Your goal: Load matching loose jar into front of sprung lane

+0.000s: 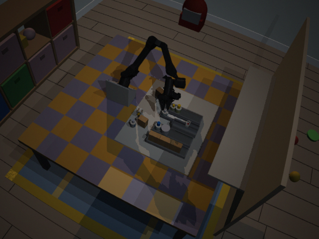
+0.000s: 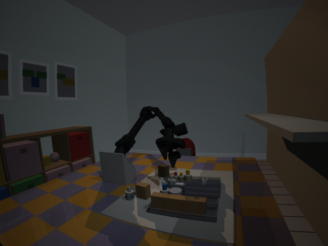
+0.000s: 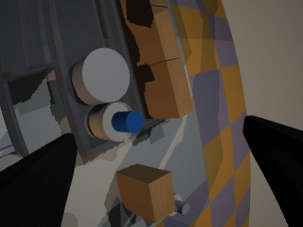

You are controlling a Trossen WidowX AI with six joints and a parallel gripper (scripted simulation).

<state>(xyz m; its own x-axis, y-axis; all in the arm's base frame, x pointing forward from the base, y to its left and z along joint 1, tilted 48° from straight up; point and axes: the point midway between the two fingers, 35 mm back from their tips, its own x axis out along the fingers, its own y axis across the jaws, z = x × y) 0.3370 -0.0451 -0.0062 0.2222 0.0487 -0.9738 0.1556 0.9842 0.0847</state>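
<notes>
The jar is 18 cm behind my gripper tip and 15 cm below it. Also, from my gripper tip: sprung lane 15 cm below, 13 cm ahead, 5 cm to the left; grey disc 14 cm below, 5 cm to the right, 4 cm ahead.
</notes>
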